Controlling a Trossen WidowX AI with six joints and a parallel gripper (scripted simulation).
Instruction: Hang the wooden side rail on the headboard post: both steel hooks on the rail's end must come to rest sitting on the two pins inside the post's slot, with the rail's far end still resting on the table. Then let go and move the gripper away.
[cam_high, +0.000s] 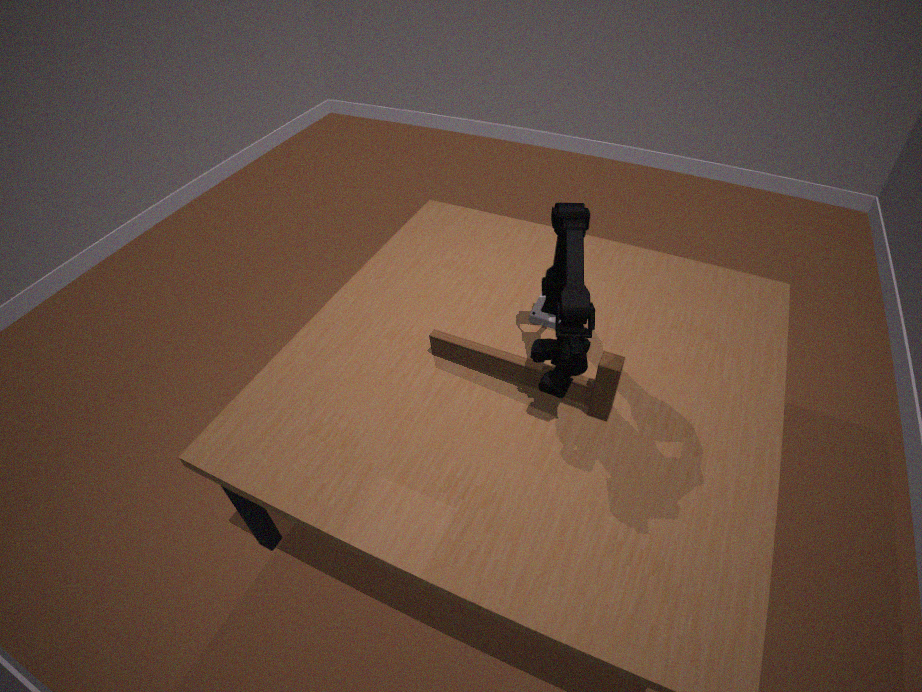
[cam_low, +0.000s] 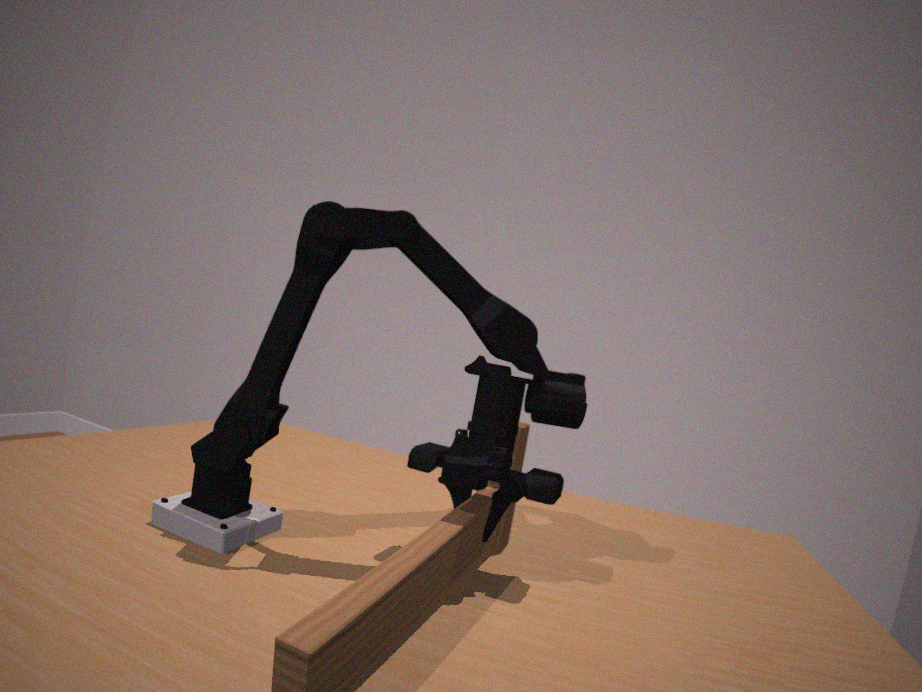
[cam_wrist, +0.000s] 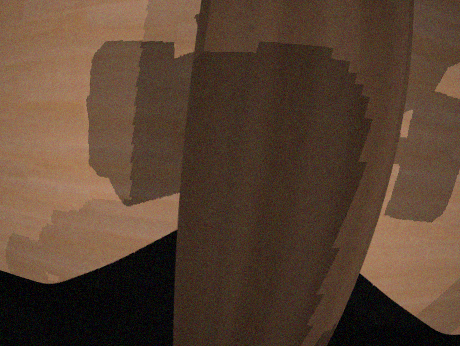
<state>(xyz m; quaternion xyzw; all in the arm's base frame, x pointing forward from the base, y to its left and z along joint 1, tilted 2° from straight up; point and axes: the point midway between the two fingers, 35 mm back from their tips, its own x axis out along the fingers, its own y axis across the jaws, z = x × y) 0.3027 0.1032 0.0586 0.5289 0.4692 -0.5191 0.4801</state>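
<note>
Now: gripper tip 100 mm to the right of the headboard post and 40 mm below it.
</note>
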